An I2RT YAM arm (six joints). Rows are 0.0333 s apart.
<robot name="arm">
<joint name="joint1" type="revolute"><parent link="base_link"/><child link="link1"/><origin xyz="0.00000 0.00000 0.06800" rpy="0.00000 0.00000 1.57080"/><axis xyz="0 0 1"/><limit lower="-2.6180" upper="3.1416"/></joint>
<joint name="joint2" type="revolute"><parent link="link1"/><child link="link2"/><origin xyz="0.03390 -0.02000 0.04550" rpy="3.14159 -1.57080 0.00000"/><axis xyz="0 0 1"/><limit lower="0.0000" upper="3.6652"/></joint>
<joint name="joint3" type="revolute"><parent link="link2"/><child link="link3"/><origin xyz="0.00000 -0.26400 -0.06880" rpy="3.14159 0.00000 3.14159"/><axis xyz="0 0 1"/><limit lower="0.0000" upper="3.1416"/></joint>
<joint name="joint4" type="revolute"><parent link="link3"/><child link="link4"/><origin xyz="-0.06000 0.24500 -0.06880" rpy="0.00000 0.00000 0.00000"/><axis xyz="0 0 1"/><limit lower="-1.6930" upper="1.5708"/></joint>
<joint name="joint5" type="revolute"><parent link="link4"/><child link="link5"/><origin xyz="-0.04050 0.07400 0.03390" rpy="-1.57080 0.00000 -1.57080"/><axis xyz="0 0 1"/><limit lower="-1.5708" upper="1.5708"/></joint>
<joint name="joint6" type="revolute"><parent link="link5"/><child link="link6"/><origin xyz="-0.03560 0.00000 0.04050" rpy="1.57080 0.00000 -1.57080"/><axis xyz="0 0 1"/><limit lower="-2.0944" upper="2.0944"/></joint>
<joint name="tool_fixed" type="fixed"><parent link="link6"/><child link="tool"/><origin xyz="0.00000 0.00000 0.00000" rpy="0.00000 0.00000 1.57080"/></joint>
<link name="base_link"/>
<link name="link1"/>
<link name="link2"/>
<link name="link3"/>
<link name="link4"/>
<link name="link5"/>
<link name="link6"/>
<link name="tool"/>
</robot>
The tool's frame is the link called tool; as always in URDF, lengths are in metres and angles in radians.
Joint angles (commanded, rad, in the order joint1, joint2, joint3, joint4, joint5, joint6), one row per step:
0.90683 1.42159 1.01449 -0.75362 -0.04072 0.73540
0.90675 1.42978 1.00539 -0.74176 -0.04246 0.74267
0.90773 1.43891 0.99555 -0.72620 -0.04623 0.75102
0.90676 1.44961 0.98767 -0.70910 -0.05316 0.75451
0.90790 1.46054 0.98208 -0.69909 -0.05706 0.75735
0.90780 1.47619 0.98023 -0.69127 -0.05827 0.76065
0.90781 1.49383 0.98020 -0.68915 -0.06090 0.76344
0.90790 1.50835 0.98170 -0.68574 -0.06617 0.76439
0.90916 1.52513 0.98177 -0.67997 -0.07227 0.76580
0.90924 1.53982 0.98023 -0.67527 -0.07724 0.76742
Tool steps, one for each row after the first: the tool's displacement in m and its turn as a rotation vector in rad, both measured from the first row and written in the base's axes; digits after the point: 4 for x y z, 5 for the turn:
0.0005 0.0007 -0.0042 -0.00176 0.00706 -0.00606
0.0009 0.0018 -0.0087 -0.00059 0.01470 -0.01126
0.0019 0.0031 -0.0130 0.00285 0.02184 -0.01272
0.0023 0.0044 -0.0170 0.00044 0.02963 -0.01272
0.0036 0.0060 -0.0212 -0.00590 0.03753 -0.01551
0.0046 0.0075 -0.0258 -0.01621 0.04986 -0.01728
0.0057 0.0092 -0.0290 -0.02071 0.05991 -0.01623
0.0065 0.0112 -0.0332 -0.02575 0.07153 -0.01421
0.0072 0.0124 -0.0374 -0.03182 0.08277 -0.01406

